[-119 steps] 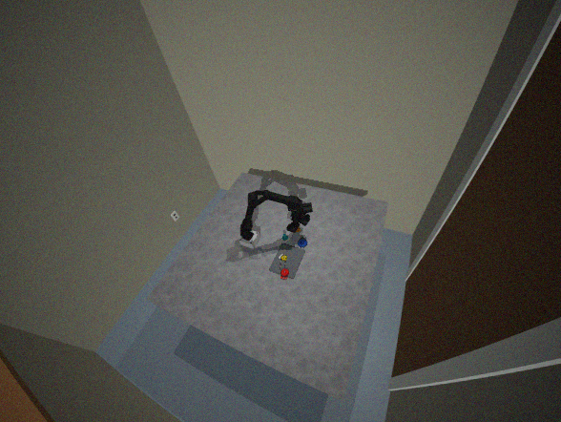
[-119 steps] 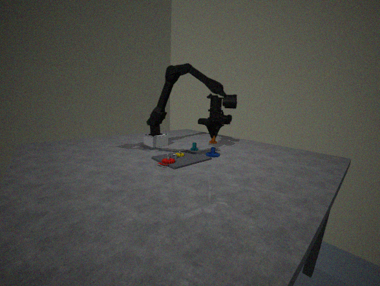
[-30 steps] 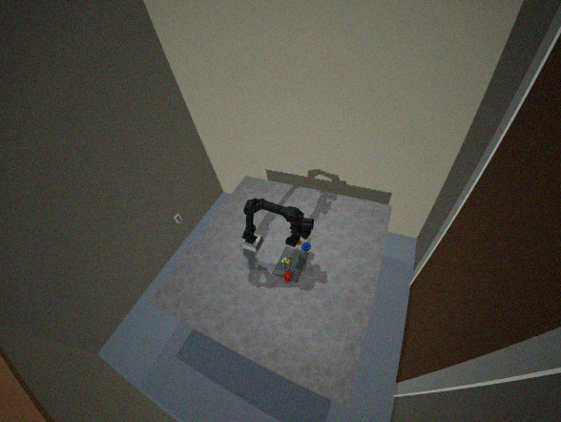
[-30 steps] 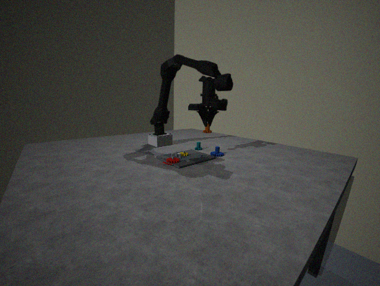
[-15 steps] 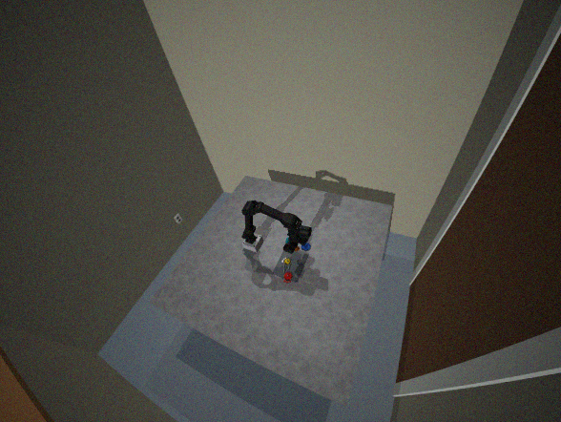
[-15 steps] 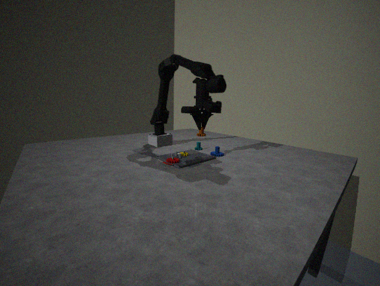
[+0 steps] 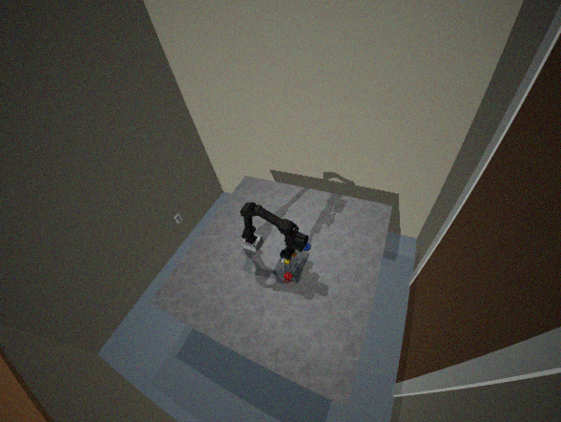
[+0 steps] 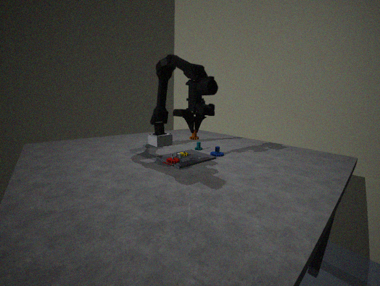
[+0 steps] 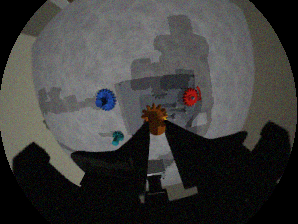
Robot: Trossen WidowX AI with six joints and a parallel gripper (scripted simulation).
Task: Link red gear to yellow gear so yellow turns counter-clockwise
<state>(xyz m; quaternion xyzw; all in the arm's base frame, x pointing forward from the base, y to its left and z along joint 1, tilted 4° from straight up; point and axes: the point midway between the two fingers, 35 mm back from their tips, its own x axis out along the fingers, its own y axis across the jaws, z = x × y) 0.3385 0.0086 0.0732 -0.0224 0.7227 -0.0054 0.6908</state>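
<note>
The red gear is 1 cm ahead of my gripper tip, 11 cm to the right of it and 10 cm below it. From my gripper tip the other things lie so: yellow gear 4 cm behind, 3 cm to the right, 10 cm below; blue gear 2 cm ahead, 13 cm to the left, 10 cm below; orange gear 1 cm below.
</note>
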